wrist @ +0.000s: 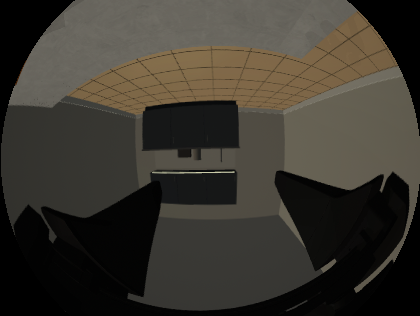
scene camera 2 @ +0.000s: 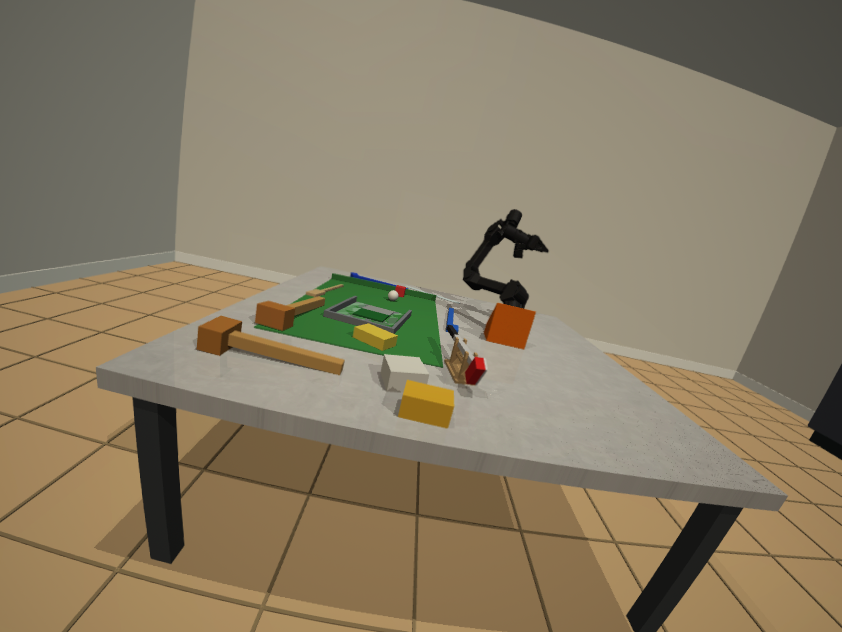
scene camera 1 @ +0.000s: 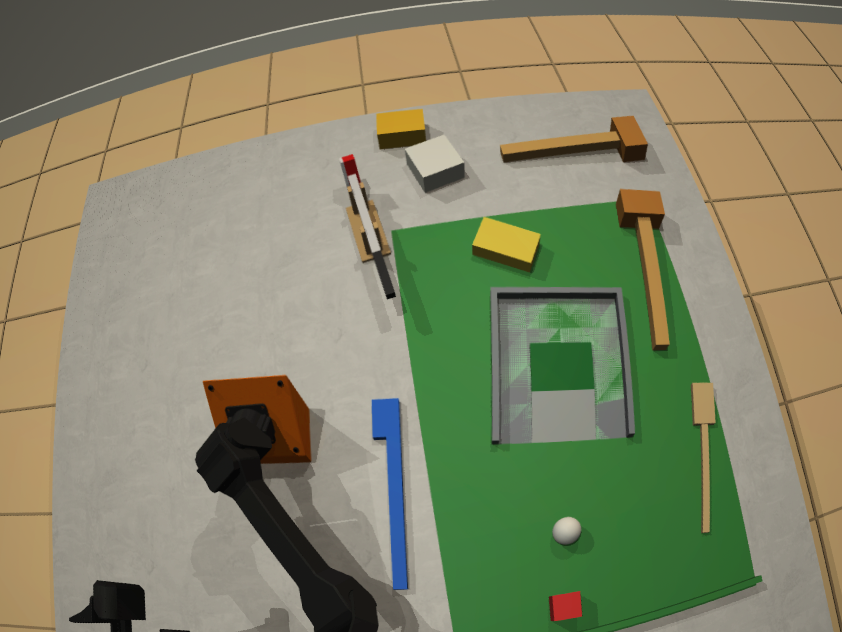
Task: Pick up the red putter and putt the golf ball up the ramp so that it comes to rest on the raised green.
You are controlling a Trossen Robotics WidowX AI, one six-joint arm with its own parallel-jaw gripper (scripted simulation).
Labels:
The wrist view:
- my gripper: 220, 183
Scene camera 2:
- white block: 396, 370
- yellow block: 376, 337
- green mat: 419, 336
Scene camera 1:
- thin wooden paddle: 703, 414
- white block: 434, 163
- blue L-shaped stick: 385, 413
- yellow block: 516, 247
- wooden stand: 360, 237
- green mat: 638, 500

